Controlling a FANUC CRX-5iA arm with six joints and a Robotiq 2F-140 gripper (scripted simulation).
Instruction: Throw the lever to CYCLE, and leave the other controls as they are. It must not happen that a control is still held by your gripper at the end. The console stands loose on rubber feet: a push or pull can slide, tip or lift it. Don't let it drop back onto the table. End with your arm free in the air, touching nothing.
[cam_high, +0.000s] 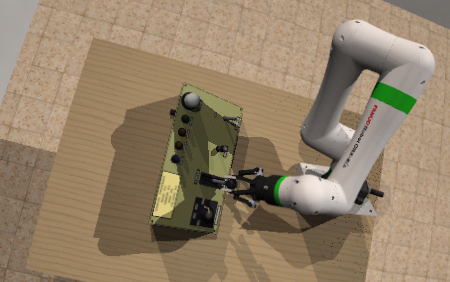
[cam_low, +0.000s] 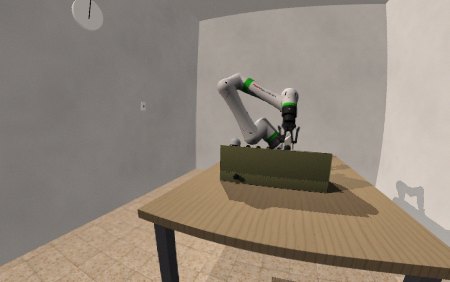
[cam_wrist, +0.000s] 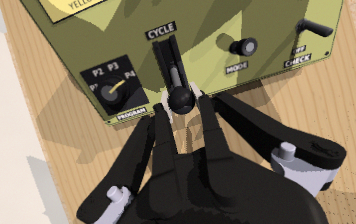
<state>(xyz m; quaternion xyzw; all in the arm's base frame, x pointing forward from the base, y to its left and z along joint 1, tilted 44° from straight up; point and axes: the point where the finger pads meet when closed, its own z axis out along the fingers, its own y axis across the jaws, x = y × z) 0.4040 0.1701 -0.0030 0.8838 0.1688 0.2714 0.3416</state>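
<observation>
Right now the olive console is 100 mm ahead of my hand, 50 mm to the right of it and 50 mm below it. The rest, counted from my hand: mode push knob: 110 mm to the right, 70 mm ahead, 30 mm below; rotary program selector: 120 mm to the left, 50 mm ahead, 30 mm below; toggle switch: 230 mm to the right, 80 mm ahead, 30 mm below.
</observation>
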